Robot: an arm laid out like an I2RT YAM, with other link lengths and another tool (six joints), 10 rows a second.
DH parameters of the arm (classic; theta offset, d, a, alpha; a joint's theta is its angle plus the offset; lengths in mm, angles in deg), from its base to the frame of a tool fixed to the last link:
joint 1: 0 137.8 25.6 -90
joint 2: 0 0 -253.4 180
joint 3: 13.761 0 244.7 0
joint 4: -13.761 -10.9 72.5 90
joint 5: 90 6.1 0 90
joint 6: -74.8 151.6 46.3 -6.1
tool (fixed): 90 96.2 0 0
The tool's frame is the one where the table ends.
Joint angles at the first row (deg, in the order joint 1, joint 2, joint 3, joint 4, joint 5, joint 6):
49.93 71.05 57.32 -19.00 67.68 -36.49
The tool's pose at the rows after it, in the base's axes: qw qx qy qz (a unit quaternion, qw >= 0); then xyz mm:
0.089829 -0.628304 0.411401 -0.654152 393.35 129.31 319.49
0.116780 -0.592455 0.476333 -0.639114 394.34 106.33 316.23
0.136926 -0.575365 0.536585 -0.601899 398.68 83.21 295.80
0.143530 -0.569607 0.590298 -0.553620 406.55 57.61 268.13
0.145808 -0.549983 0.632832 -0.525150 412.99 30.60 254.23
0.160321 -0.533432 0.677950 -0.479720 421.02 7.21 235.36
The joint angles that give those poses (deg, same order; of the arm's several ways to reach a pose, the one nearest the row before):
49.69 71.05 57.32 -19.27 67.68 -32.49
47.55 71.05 57.32 -21.80 67.37 -21.76
43.70 71.05 57.32 -26.48 62.85 -11.03
37.71 71.04 57.32 -29.95 55.33 -4.36
32.03 71.05 57.32 -30.59 50.39 -1.10
25.19 71.02 57.32 -30.61 42.28 1.76

